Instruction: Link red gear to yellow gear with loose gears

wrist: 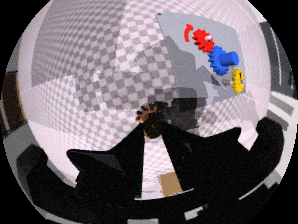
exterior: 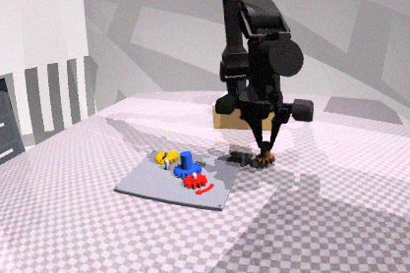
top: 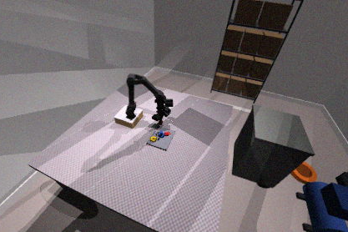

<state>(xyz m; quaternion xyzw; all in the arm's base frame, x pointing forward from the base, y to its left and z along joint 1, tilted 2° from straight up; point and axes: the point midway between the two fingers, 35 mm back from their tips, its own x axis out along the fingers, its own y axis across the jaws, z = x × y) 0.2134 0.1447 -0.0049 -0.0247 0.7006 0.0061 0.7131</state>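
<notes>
Now: gripper tip 9 cm short of the blue gear, 12 cm to the left of it and 1 cm above it. From my gripper tip the other things lie so: red gear: 12 cm ahead, 9 cm to the right, 2 cm below; brown gear: 1 cm below; red arrow: 13 cm ahead, 7 cm to the right, 3 cm below.
</notes>
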